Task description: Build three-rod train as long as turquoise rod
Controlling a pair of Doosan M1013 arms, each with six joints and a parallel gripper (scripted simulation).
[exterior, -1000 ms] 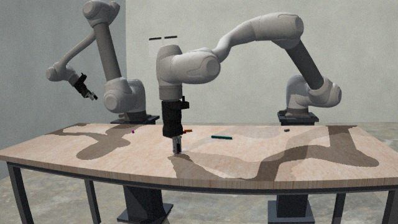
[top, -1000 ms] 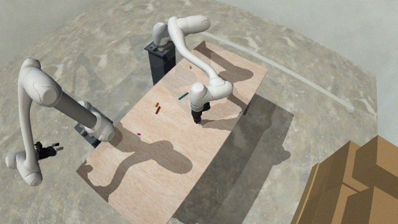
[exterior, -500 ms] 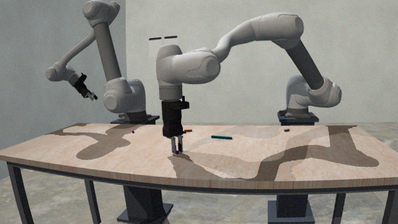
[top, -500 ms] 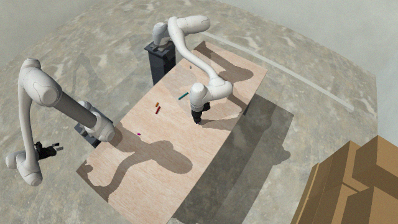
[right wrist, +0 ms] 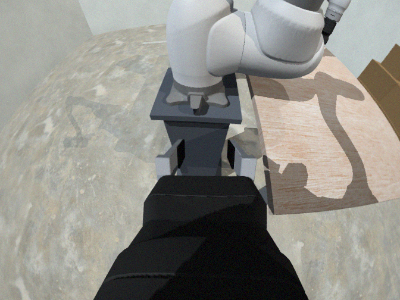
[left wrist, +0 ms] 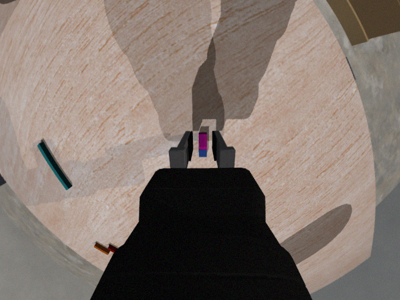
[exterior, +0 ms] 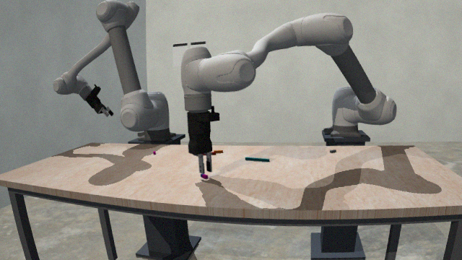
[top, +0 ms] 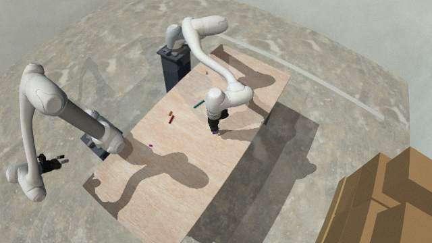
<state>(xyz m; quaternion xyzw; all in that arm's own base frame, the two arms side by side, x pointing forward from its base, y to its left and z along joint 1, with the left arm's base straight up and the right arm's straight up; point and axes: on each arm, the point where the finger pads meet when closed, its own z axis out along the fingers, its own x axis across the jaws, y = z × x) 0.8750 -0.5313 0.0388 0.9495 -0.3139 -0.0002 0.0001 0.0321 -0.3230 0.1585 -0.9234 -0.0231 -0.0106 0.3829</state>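
Observation:
My left hand is 3 cm above the blue rod, 2 cm past it and 1 cm to the left of it. Also, from my left hand: turquoise rod 22 cm behind, 17 cm to the left, 3 cm below; then orange rod 37 cm behind, 3 cm below, 1 cm to the right; then red rod 34 cm behind, 5 cm to the right, 3 cm below.

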